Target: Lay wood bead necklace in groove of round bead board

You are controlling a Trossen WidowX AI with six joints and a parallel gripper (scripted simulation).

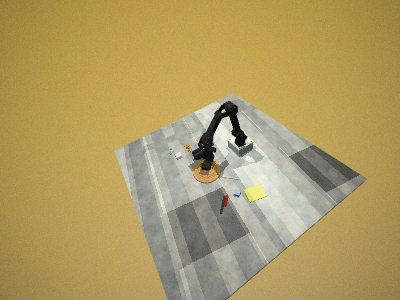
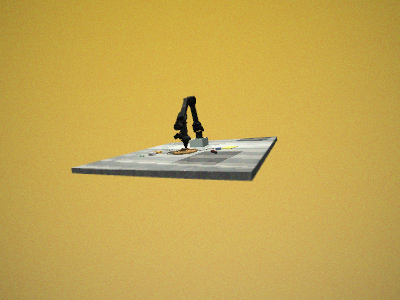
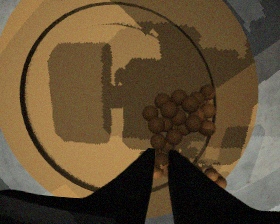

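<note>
My gripper tip is 40 mm short of the round bead board, 20 mm to the right of it and 20 mm above it. From my gripper tip the other things lie so: thin grey stick (140 mm to the left, 90 mm behind, 20 mm below); then small blue block (270 mm to the left, 70 mm behind, 20 mm below); then grey piece (210 mm to the right, 180 mm ahead, 10 mm below).
</note>
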